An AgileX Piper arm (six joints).
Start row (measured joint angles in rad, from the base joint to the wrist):
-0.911 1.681 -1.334 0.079 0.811 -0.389
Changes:
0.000 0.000 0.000 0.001 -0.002 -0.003
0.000 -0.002 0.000 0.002 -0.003 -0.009
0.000 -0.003 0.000 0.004 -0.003 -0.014
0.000 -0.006 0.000 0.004 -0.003 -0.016
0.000 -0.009 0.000 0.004 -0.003 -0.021
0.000 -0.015 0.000 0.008 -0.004 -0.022
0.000 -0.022 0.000 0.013 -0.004 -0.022
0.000 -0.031 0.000 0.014 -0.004 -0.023
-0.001 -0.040 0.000 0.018 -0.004 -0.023
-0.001 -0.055 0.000 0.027 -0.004 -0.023
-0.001 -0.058 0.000 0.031 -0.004 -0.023
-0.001 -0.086 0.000 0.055 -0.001 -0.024
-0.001 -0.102 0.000 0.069 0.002 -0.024
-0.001 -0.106 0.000 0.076 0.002 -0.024
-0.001 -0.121 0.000 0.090 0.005 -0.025
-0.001 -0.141 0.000 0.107 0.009 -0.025
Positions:
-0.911 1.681 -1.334 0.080 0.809 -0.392
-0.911 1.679 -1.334 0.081 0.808 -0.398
-0.911 1.678 -1.334 0.083 0.808 -0.403
-0.911 1.675 -1.334 0.083 0.808 -0.405
-0.911 1.672 -1.334 0.083 0.808 -0.410
-0.911 1.666 -1.334 0.087 0.807 -0.411
-0.911 1.659 -1.334 0.092 0.807 -0.411
-0.911 1.650 -1.334 0.093 0.807 -0.412
-0.912 1.641 -1.334 0.097 0.807 -0.412
-0.912 1.626 -1.334 0.106 0.807 -0.412
-0.912 1.623 -1.334 0.110 0.807 -0.412
-0.912 1.595 -1.334 0.134 0.810 -0.413
-0.912 1.579 -1.334 0.148 0.813 -0.413
-0.912 1.575 -1.334 0.155 0.813 -0.413
-0.912 1.560 -1.334 0.169 0.816 -0.414
-0.912 1.540 -1.334 0.186 0.820 -0.414

